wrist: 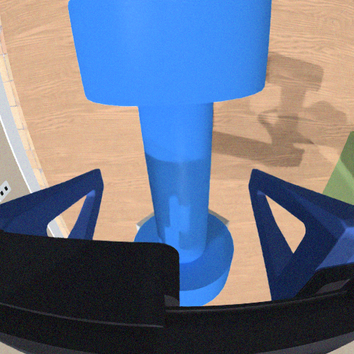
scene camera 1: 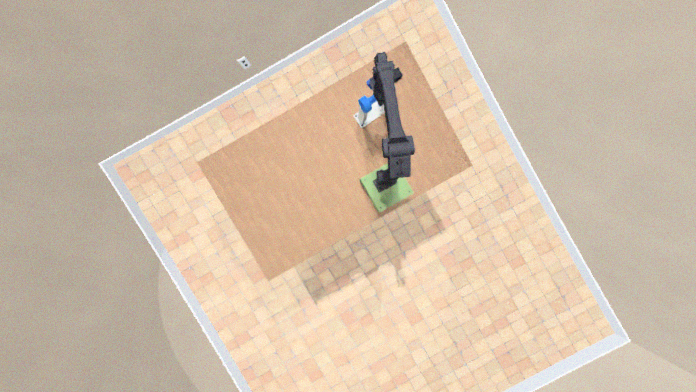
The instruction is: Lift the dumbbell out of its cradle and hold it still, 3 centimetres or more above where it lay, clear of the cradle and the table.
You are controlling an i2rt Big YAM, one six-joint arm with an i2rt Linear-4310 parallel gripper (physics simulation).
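Observation:
The blue dumbbell lies in its white cradle; small pale corners of the cradle show beside the far head in the wrist view. One head is large at the top of the wrist view, the handle runs down the middle, and the other head is low in that view, partly behind the black gripper body. My gripper is open and empty. Its dark blue fingers stand on either side of the handle, apart from it in the picture. In the scene view the arm hides most of the gripper and the far end of the dumbbell.
The black arm stands on a green base plate near one long edge of the wooden table. Shadows fall on the wood beside the dumbbell. A wall socket is beyond the floor's pale border.

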